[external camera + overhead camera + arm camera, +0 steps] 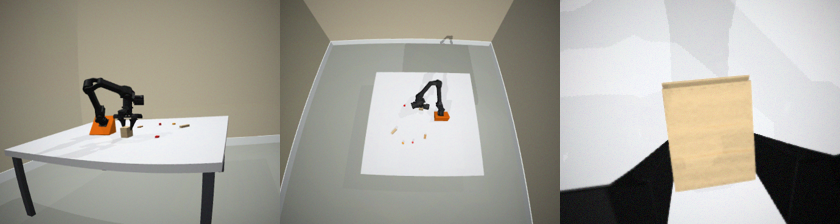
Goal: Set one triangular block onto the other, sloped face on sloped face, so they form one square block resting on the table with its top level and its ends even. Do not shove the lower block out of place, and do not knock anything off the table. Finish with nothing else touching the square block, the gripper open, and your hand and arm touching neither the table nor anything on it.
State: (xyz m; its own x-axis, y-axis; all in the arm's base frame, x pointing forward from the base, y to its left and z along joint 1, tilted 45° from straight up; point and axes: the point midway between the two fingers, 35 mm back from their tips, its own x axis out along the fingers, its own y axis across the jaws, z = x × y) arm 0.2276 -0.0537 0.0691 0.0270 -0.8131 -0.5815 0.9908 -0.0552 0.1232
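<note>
The block lies 1 cm to the left of my gripper tip and 1 cm above it. Also, from my gripper tip: orange bit: 42 cm to the left, 18 cm ahead, 4 cm below; then tan bar: 30 cm to the left, 29 cm ahead, 3 cm below.
</note>
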